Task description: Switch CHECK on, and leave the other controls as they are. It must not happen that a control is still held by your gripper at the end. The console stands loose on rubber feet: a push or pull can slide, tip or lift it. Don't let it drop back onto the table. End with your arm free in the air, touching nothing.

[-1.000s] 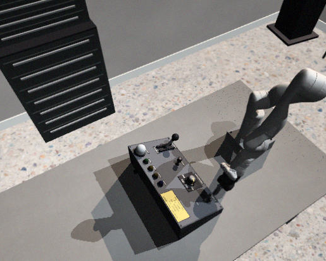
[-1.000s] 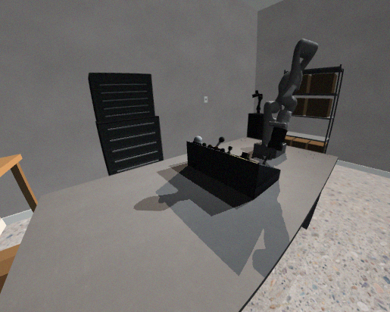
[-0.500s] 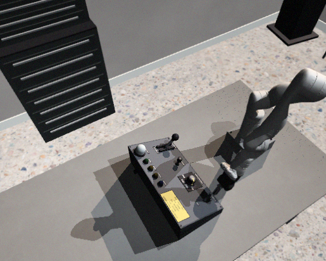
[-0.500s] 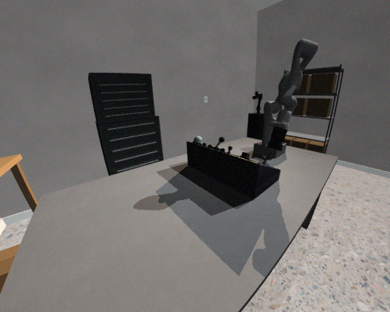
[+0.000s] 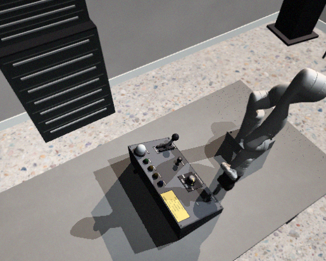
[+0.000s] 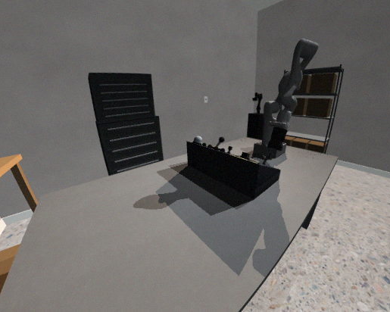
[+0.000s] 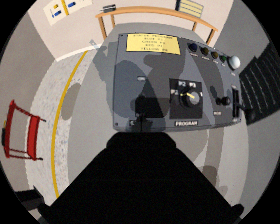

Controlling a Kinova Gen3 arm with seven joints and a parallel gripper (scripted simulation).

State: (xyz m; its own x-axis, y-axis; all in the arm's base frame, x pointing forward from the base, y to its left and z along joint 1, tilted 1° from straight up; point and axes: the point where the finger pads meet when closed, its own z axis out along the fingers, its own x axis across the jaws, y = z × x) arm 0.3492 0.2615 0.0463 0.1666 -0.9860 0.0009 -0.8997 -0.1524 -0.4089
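Right now the small switch is 60 mm ahead of my hand, 10 mm to the left of it and 10 mm below it. Round my hand: dark console: 160 mm to the right, 120 mm ahead, 30 mm below; ball-topped lever: 350 mm to the right, 90 mm ahead.
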